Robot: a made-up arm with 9 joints. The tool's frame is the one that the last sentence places. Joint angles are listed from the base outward.
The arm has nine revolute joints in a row. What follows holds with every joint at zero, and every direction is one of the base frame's.
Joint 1 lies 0.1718 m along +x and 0.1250 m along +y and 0.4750 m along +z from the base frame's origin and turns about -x.
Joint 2 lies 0.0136 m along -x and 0.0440 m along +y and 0.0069 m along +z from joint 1 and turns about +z.
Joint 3 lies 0.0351 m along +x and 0.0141 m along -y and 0.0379 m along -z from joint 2 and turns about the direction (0.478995, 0.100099, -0.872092).
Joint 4 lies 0.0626 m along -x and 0.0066 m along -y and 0.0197 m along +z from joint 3 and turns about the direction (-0.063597, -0.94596, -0.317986).
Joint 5 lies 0.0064 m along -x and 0.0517 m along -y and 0.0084 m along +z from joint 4 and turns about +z.
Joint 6 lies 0.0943 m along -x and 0.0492 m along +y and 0.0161 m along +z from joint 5 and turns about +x.
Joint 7 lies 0.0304 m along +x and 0.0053 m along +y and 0.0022 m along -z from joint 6 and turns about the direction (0.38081, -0.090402, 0.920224).
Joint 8 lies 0.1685 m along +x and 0.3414 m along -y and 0.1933 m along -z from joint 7 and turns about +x.
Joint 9 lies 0.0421 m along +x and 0.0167 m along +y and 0.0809 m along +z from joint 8 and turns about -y.
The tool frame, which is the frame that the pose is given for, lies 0.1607 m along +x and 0.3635 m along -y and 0.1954 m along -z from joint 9; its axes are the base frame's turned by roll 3.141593, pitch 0.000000 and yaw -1.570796 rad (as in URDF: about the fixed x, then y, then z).
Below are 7 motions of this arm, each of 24 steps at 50 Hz.
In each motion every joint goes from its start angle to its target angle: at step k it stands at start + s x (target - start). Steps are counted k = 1, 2, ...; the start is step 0. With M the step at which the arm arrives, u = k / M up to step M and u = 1 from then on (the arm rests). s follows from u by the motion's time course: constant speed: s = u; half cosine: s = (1 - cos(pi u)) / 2; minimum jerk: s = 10 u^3 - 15 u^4 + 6 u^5.
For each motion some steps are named. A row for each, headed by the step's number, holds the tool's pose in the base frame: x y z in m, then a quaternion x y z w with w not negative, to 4 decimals.
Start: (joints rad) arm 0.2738 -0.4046 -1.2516 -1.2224 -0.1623 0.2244 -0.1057 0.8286 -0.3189
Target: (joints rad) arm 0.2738 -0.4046 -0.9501 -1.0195 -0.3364 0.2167 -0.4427 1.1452 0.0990
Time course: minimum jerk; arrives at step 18
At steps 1, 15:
1: 0.1642 -0.6235 0.5877 0.3911 -0.6432 -0.3532 0.5555
15: 0.0445 -0.6178 0.5934 0.4265 -0.8807 -0.1164 0.1702

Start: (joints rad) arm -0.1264 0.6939 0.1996 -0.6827 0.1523 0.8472 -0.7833 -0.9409 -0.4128
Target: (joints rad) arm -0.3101 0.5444 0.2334 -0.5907 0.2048 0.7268 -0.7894 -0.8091 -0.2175
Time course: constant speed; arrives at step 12
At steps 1, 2, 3, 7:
1: 0.2365 -0.4986 0.0989 0.6603 -0.3036 -0.1837 0.6619
2: 0.2318 -0.4930 0.0846 0.6700 -0.3123 -0.1887 0.6465
3: 0.2273 -0.4871 0.0706 0.6793 -0.3210 -0.1936 0.6309
7: 0.2100 -0.4603 0.0170 0.7120 -0.3560 -0.2126 0.5667

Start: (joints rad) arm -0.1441 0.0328 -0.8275 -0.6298 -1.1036 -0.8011 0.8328 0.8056 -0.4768
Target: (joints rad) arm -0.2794 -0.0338 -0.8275 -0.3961 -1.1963 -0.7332 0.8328 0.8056 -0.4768
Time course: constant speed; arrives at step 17
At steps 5, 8, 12, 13, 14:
5: 0.4195 -0.5355 0.2644 0.6367 -0.5436 -0.3550 0.4161
8: 0.4091 -0.5300 0.2369 0.6475 -0.5509 -0.3636 0.3809
12: 0.3963 -0.5202 0.2002 0.6598 -0.5597 -0.3746 0.3332
13: 0.3932 -0.5173 0.1911 0.6625 -0.5618 -0.3773 0.3212
14: 0.3903 -0.5142 0.1820 0.6651 -0.5638 -0.3799 0.3091

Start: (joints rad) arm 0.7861 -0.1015 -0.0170 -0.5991 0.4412 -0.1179 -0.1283 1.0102 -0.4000
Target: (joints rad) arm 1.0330 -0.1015 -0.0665 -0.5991 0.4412 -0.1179 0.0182 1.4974 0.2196
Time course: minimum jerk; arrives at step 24
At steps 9, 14, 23, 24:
9: 0.2082 -0.5202 0.2381 0.5799 -0.6662 -0.4175 0.2135
14: 0.2346 -0.5000 0.2195 0.5633 -0.7240 -0.3807 0.1166
23: 0.2535 -0.4908 0.2115 0.5300 -0.7778 -0.3362 0.0333
24: 0.2535 -0.4908 0.2115 0.5300 -0.7779 -0.3361 0.0331

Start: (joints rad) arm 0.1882 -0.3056 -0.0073 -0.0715 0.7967 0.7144 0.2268 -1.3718 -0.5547
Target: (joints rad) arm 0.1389 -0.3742 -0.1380 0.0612 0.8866 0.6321 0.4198 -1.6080 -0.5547
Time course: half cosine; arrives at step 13
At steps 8, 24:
8: 0.5760 -0.0278 0.3312 0.7653 -0.4446 0.3176 0.3403
24: 0.5785 0.0237 0.3839 0.7547 -0.4251 0.3831 0.3209

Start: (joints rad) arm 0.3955 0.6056 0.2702 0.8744 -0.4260 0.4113 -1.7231 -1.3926 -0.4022
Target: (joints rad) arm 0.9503 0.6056 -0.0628 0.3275 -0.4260 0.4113 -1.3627 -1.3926 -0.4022
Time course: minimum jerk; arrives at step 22
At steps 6, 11, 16, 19, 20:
6: -0.5029 -0.0876 0.4557 -0.1440 -0.8052 -0.1813 0.5459
11: -0.4205 -0.1863 0.6626 -0.1626 -0.7827 0.0305 0.6000
16: -0.2911 -0.1676 0.8822 -0.1875 -0.7057 0.2287 0.6439
19: -0.2461 -0.1402 0.9397 -0.1960 -0.6735 0.2818 0.6546
20: -0.2402 -0.1360 0.9467 -0.1971 -0.6691 0.2885 0.6559

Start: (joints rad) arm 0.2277 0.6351 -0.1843 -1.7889 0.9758 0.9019 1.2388 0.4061 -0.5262
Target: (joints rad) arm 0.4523 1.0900 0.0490 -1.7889 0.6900 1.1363 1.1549 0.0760 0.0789
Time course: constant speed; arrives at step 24
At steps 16, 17, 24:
16: -0.5257 0.4284 0.6341 -0.0192 -0.1802 -0.9777 0.1064
17: -0.5323 0.4226 0.6176 -0.0107 -0.2015 -0.9727 0.1147
24: -0.5688 0.3623 0.5047 0.0528 -0.3433 -0.9223 0.1695

